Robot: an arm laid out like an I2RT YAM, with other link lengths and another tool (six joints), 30 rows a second.
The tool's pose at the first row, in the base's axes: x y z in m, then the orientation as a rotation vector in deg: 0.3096, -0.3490, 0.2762, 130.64, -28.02, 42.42
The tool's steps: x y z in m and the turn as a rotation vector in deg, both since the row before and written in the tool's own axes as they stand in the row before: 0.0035, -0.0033, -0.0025, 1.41, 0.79, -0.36; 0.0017, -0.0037, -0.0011, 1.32, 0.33, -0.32; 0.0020, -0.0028, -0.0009, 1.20, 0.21, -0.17; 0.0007, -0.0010, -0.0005, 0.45, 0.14, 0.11; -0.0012, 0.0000, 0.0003, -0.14, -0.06, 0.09
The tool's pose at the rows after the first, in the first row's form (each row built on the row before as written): 0.3131, -0.3454, 0.2783, 131.60, -26.85, 43.68; 0.3159, -0.3422, 0.2783, 132.68, -25.95, 44.42; 0.3185, -0.3398, 0.2788, 133.70, -25.30, 45.05; 0.3193, -0.3388, 0.2791, 134.04, -25.24, 45.44; 0.3185, -0.3389, 0.2781, 133.94, -25.42, 45.36
